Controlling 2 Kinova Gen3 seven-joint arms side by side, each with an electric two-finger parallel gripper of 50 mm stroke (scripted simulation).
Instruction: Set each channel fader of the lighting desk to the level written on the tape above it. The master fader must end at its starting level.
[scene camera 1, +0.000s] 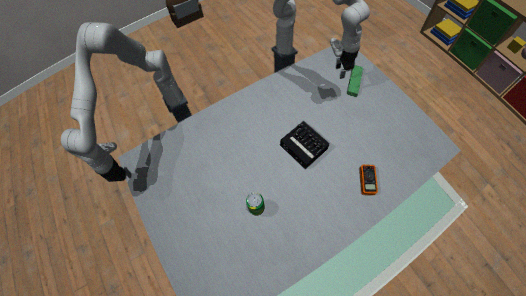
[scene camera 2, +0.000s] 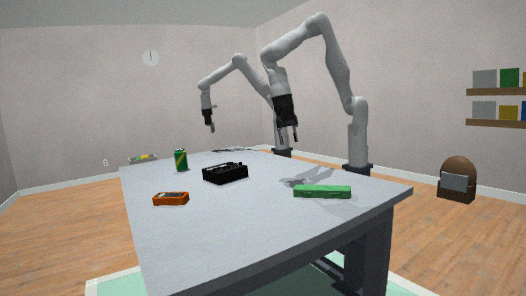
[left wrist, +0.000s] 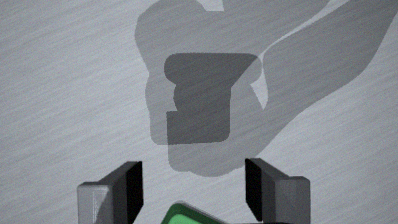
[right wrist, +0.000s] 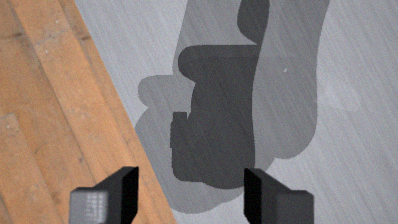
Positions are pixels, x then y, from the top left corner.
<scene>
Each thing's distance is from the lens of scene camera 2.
my left gripper (scene camera 2: 289, 143): 103 cm
green block (scene camera 2: 306, 191): 94 cm
</scene>
